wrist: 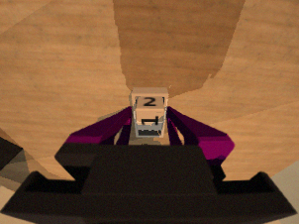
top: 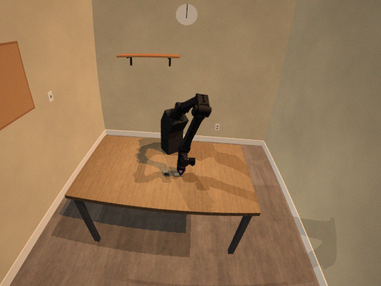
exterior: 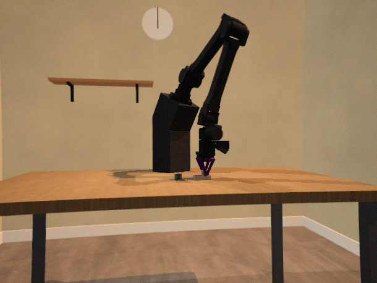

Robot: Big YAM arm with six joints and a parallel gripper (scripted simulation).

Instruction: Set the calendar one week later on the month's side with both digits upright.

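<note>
Right now the tray is 20 mm to the right of my hand and 20 mm below it.
</note>
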